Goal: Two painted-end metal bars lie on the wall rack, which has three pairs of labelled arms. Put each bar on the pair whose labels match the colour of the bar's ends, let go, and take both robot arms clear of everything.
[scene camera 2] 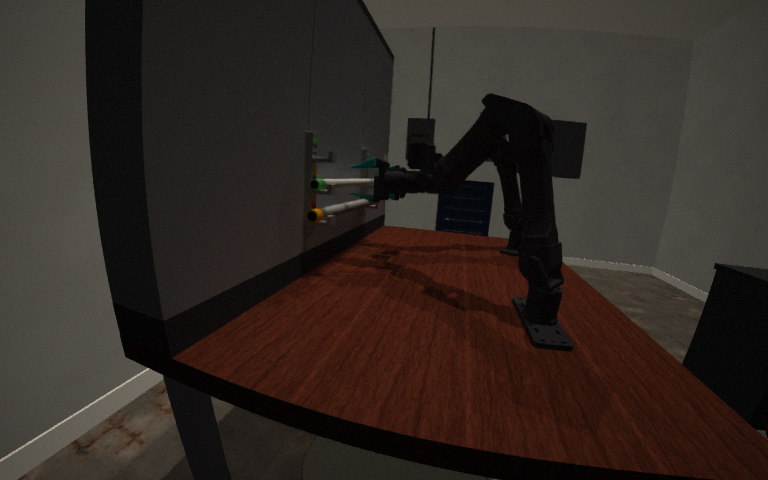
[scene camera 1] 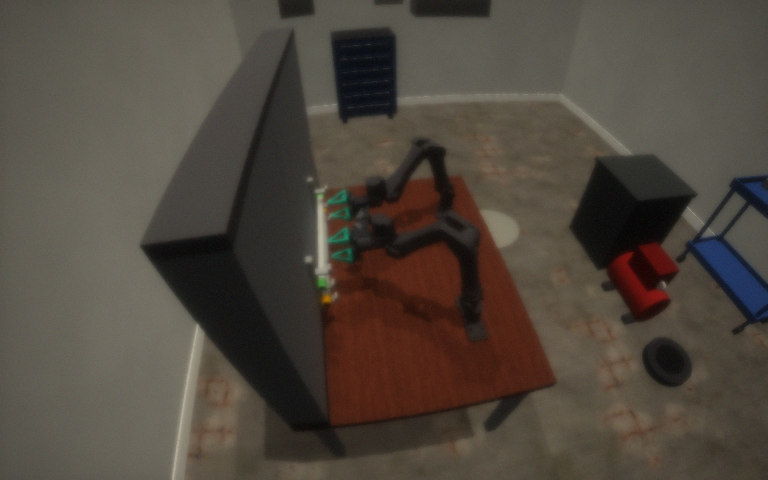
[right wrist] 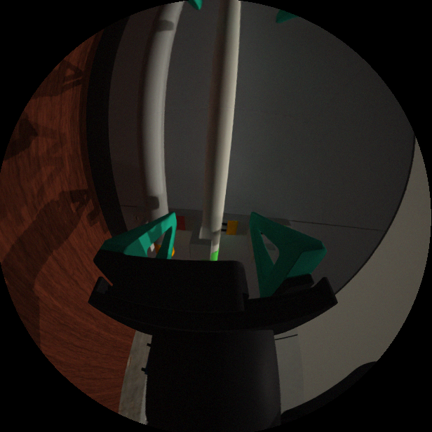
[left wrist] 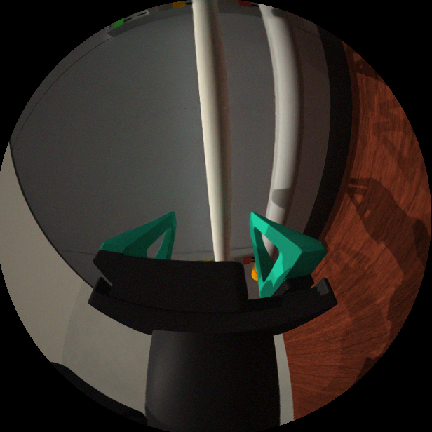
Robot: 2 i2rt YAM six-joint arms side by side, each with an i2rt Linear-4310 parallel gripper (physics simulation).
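Places are measured from the left arm's base along level axes (x down, y left, z ahead), in centimetres.
Pixels of known places: left gripper, fingertip midpoint: (scene camera 2: 351,180) (scene camera 1: 329,249); right gripper, fingertip midpoint: (scene camera 1: 329,209); left arm's base, origin of the base link: (scene camera 2: 538,322) (scene camera 1: 471,318); right arm's base, origin of the base link: (scene camera 2: 515,250) (scene camera 1: 445,206).
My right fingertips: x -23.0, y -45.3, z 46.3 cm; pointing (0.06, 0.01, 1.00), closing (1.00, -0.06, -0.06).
Note:
For each thing: its top centre in the pictures, then the offset to it from my right fingertips. "spot": a spot on its surface instead. Level surfaces: height alone.
- wall rack, surface spot: (scene camera 2: 309,148) spot: dx -8.2, dy +37.3, dz +6.8 cm
- green-ended bar, middle of its top: (scene camera 2: 352,178) (scene camera 1: 320,232) dx -1.2, dy +13.7, dz +4.1 cm
- orange-ended bar, middle of its top: (scene camera 2: 350,201) (scene camera 1: 323,247) dx +5.8, dy +14.8, dz +3.9 cm
- wooden table, its level: dx +23.0 cm
The wall rack (scene camera 2: 309,148) has green, orange and red labels from top to bottom. The green-ended bar (scene camera 1: 322,237) (scene camera 2: 345,182) (left wrist: 211,125) (right wrist: 222,115) lies level on the middle, orange-labelled pair. The orange-ended bar (scene camera 2: 342,207) (left wrist: 288,110) (right wrist: 154,115) lies on the bottom, red-labelled pair. The top arms are bare. My left gripper (scene camera 1: 338,245) (scene camera 2: 351,180) (left wrist: 212,217) and right gripper (scene camera 1: 335,205) (right wrist: 213,214) are open near the middle of the green-ended bar, fingertips above and below its line, not gripping it. In scene camera 2 the left gripper mostly hides the right.
The dark wall panel (scene camera 1: 277,198) (scene camera 2: 226,141) stands behind the rack along the edge of the wooden table (scene camera 1: 396,350) (scene camera 2: 424,367). The two grippers are close side by side. A blue drawer cabinet (scene camera 1: 365,73) (scene camera 2: 464,206) stands beyond the table.

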